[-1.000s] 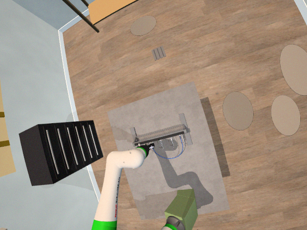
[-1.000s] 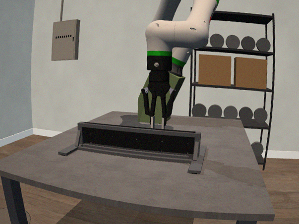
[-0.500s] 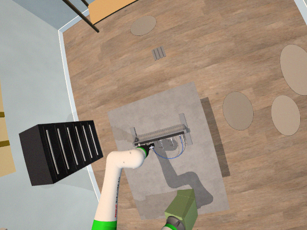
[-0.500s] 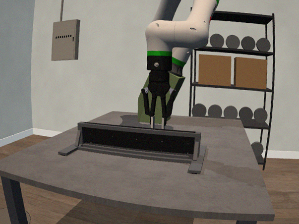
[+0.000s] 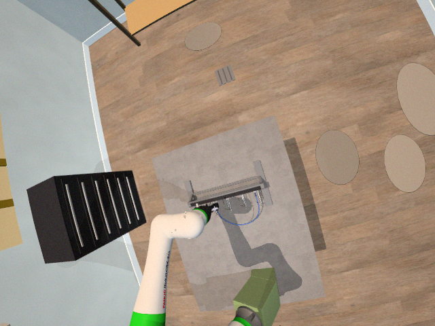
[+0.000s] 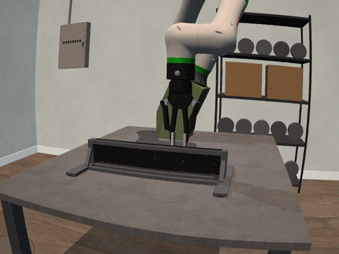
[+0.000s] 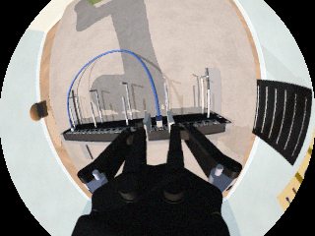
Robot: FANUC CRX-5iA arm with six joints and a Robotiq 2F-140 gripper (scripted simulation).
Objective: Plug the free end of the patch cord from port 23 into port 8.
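Now: the plug 10 mm ahead of my hand and 30 mm below it.
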